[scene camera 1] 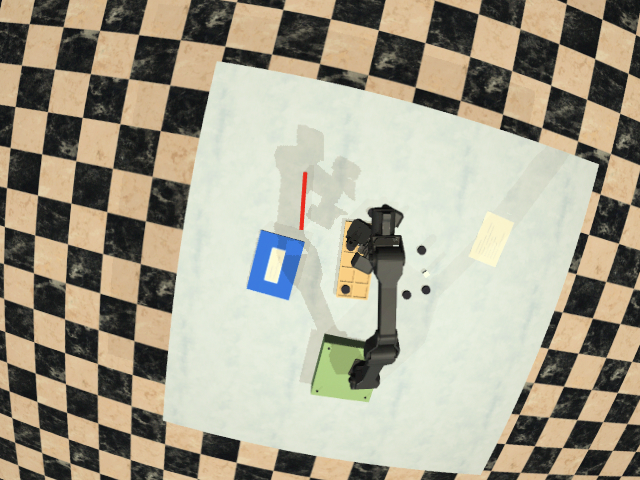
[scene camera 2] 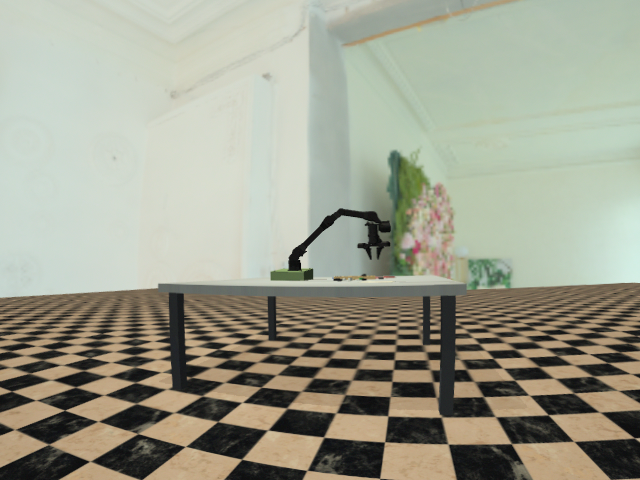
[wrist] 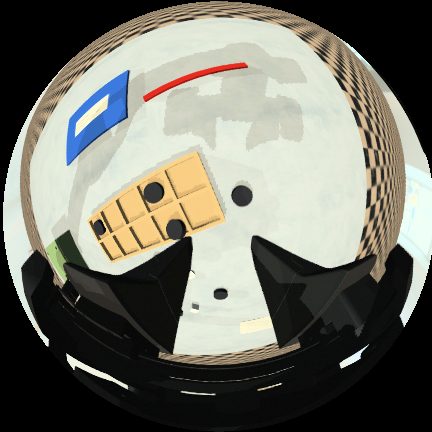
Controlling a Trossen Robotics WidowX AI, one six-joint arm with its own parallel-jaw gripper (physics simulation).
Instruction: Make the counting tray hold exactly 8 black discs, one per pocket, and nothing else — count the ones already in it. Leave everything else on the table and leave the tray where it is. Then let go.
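Note:
The orange counting tray (scene camera 1: 360, 290) (wrist: 186, 175) has two rows of pockets, partly under the arm in scene camera 1. In the wrist view, a black disc (wrist: 154, 192) sits in a far-row pocket, another (wrist: 175, 229) is at the near-row wall, and a third disc (wrist: 99, 227) (scene camera 1: 345, 289) is in an end pocket. A loose disc (wrist: 242, 195) lies on the table past the tray's other end. More loose discs (scene camera 1: 421, 250) (scene camera 1: 425, 289) (scene camera 1: 406, 294) lie right of the tray. My gripper (scene camera 2: 374, 258) (wrist: 221, 241) is partly open, empty, above the table; its fingertips are hidden in scene camera 1.
A blue block (scene camera 1: 258, 265) (wrist: 119, 102) with a cream label and a red bar (scene camera 1: 303, 201) (wrist: 195, 76) lie left of the tray. A cream sheet (scene camera 1: 491, 239) (wrist: 255, 325) lies right. A small white piece (scene camera 1: 425, 273) lies among the discs. My base stands on a green block (scene camera 1: 328, 374).

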